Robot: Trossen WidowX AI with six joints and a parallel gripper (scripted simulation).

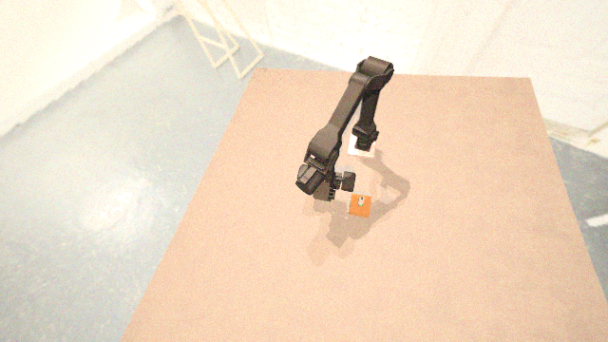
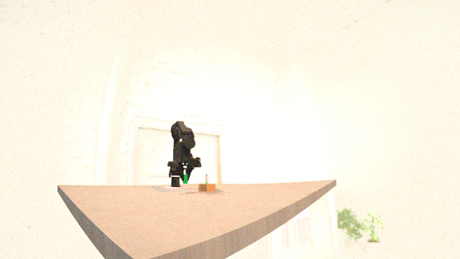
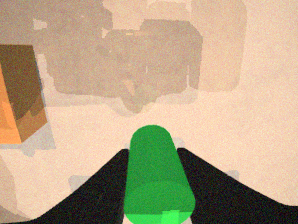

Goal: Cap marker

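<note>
Right now the holder block is 10 mm ahead of my gripper tip, 130 mm to the left of it and 40 mm below it. Also, from my gripper tip: green cap (10 mm above).
</note>
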